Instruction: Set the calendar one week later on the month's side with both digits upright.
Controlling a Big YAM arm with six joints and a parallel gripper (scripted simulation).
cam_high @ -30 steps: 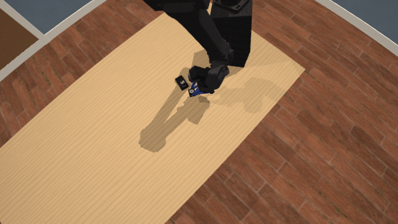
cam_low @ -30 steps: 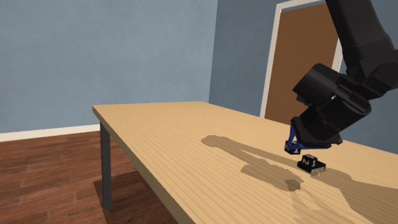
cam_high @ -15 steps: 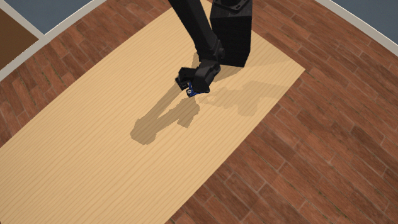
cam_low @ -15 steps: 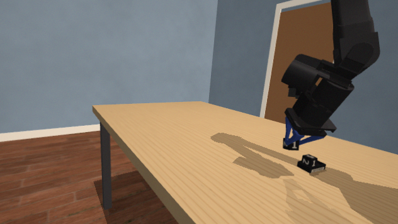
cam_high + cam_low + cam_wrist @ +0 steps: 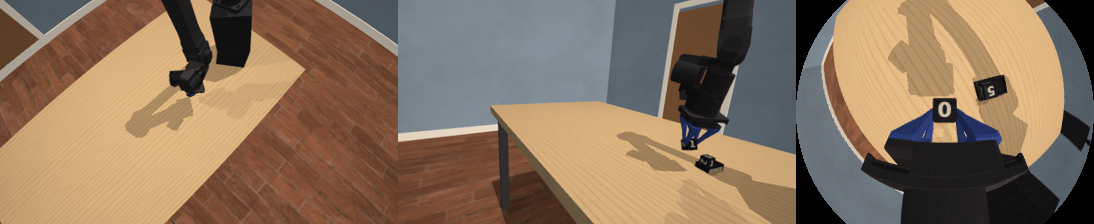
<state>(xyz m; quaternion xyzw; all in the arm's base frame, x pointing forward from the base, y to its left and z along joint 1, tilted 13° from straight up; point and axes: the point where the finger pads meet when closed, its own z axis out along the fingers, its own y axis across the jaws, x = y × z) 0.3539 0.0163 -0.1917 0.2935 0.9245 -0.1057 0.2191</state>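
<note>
My gripper is now 30 mm past the black cube, 90 mm to the left of it and 70 mm above it. Round my hand: black tray: 40 mm behind, 100 mm to the right, 90 mm below; black date cube: 10 mm below.
</note>
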